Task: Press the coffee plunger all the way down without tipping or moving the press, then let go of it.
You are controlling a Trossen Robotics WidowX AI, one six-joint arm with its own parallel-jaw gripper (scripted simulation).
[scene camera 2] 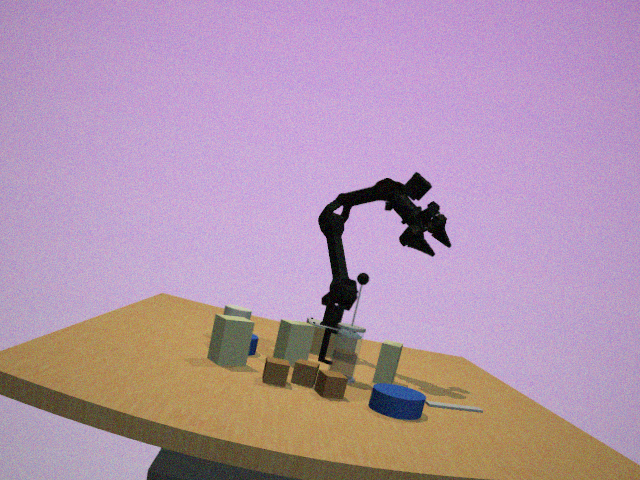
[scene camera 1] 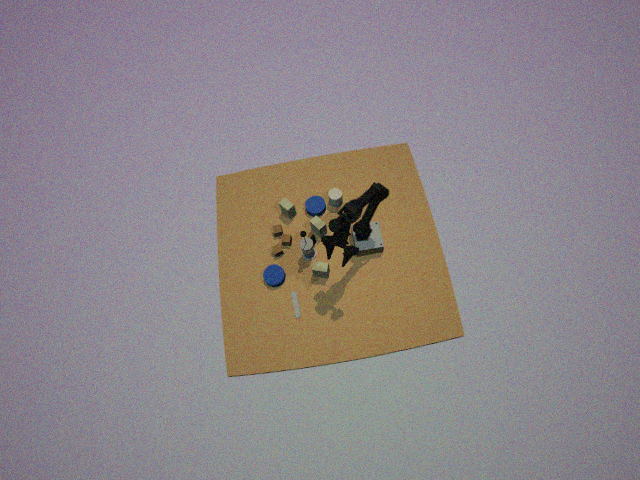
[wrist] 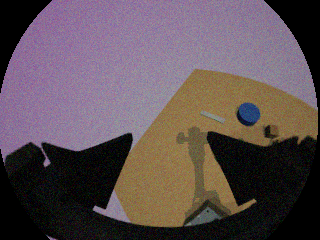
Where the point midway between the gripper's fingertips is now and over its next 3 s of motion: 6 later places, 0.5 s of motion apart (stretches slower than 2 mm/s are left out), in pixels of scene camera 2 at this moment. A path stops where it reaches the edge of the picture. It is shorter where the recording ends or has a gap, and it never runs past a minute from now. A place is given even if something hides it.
My gripper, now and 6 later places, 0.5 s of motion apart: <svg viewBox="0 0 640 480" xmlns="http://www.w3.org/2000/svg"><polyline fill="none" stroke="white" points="442,251 378,248 363,270 363,273 364,277 364,278 364,280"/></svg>
